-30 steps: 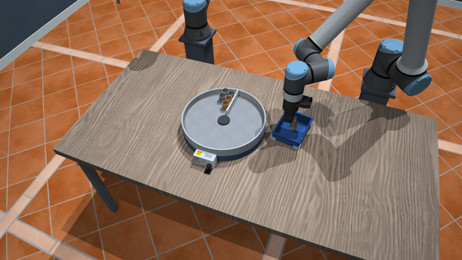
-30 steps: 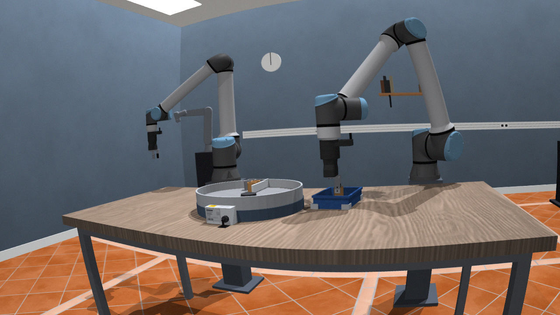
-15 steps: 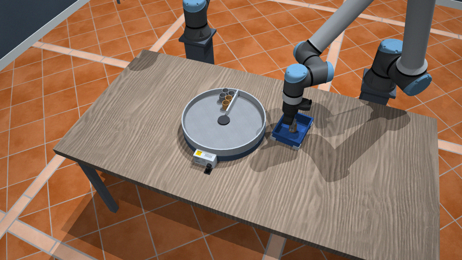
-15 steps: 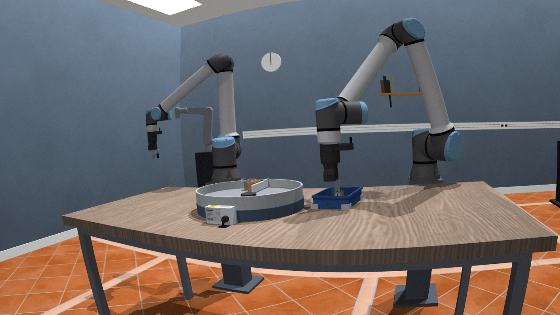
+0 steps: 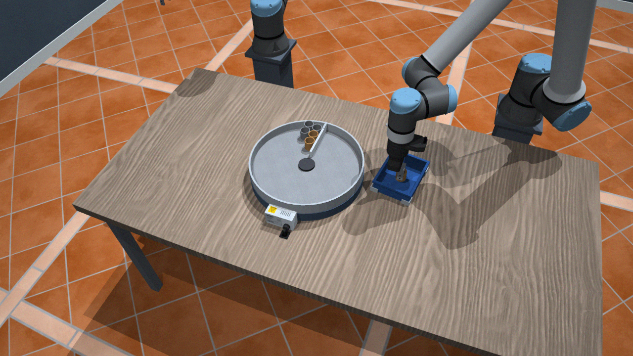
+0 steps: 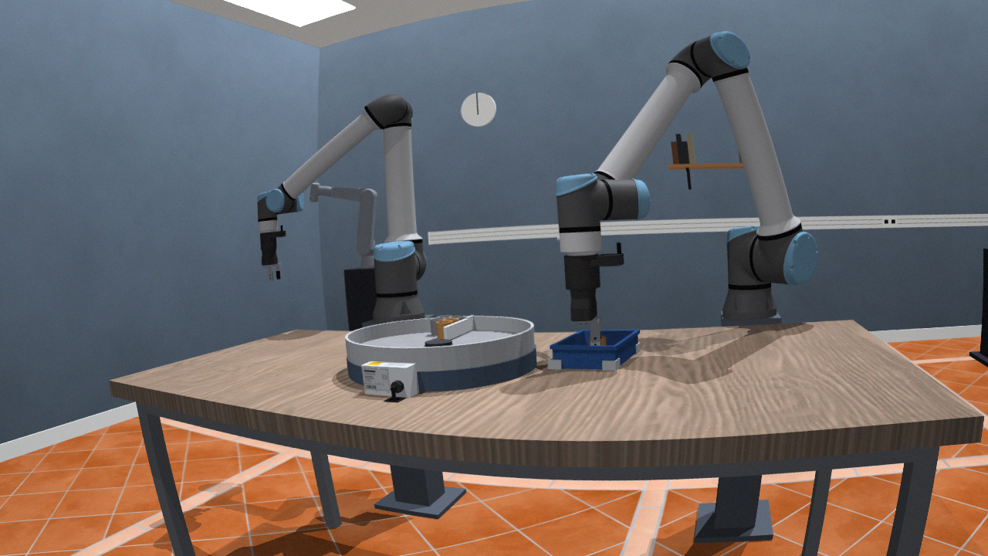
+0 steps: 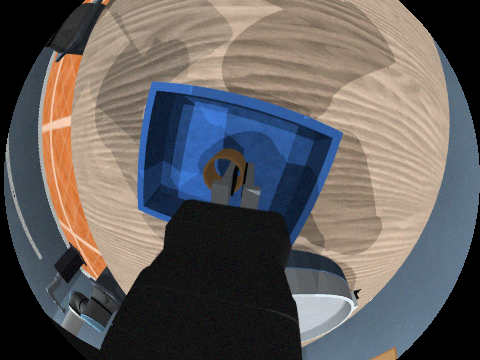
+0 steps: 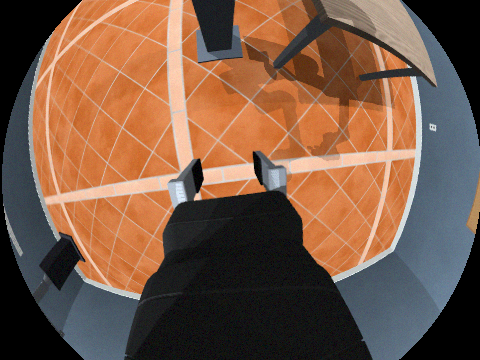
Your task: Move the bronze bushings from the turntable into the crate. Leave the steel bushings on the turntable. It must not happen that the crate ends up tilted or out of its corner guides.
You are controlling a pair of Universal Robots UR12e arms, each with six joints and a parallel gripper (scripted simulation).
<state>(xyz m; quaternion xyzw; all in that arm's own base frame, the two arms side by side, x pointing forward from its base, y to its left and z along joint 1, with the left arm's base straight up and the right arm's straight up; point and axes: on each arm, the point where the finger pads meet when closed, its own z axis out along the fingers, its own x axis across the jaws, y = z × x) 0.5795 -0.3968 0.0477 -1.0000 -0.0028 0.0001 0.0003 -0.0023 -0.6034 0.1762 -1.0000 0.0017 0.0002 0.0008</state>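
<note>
Right now my left hand is 2 cm past the blue crate and 2 cm above it.
</note>
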